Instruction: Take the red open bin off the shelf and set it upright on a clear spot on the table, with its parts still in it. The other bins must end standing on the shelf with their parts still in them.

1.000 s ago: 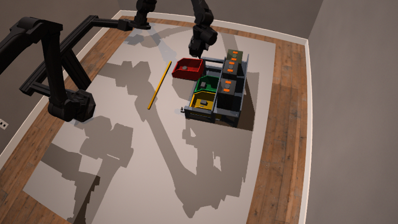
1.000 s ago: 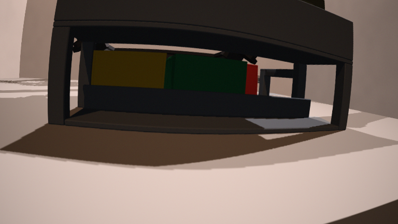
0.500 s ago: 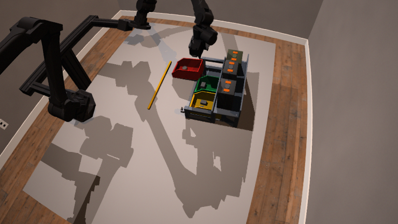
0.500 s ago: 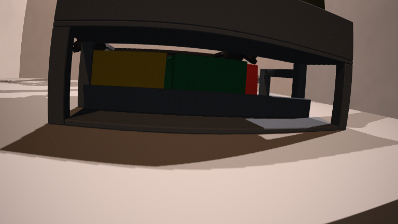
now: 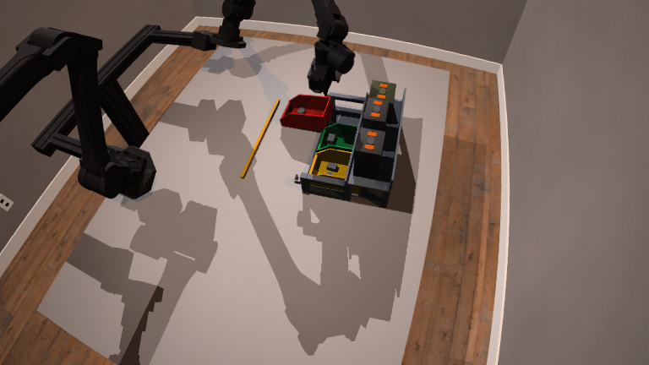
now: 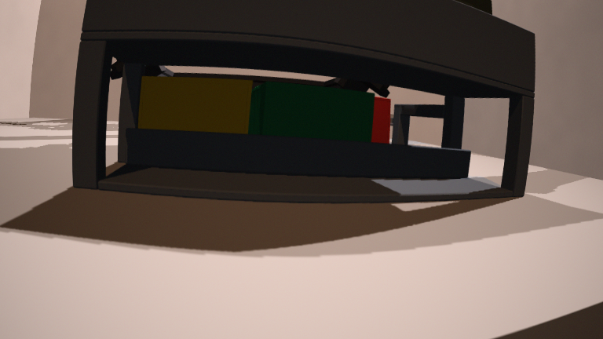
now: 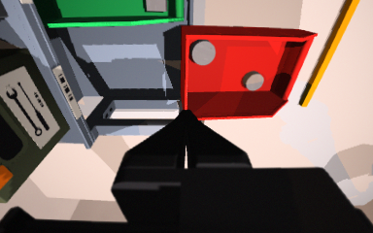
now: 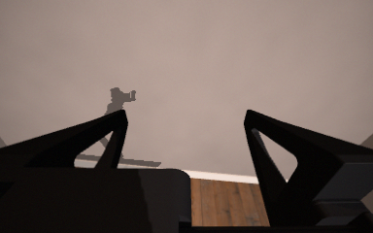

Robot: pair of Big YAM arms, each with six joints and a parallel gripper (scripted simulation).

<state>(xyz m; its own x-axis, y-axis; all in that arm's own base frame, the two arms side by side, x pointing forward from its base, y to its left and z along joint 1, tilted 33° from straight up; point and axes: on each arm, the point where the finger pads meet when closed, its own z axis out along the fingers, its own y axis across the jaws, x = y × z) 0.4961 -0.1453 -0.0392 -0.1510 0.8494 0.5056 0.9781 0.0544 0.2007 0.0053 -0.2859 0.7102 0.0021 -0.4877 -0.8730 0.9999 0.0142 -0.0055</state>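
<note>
Now: the red open bin 11 cm below my left hand and 8 cm behind it. From my left hand the other things lie so: grey shelf 12 cm ahead, 10 cm to the right, 9 cm below; green bin 11 cm to the right, 11 cm below, 9 cm ahead.
</note>
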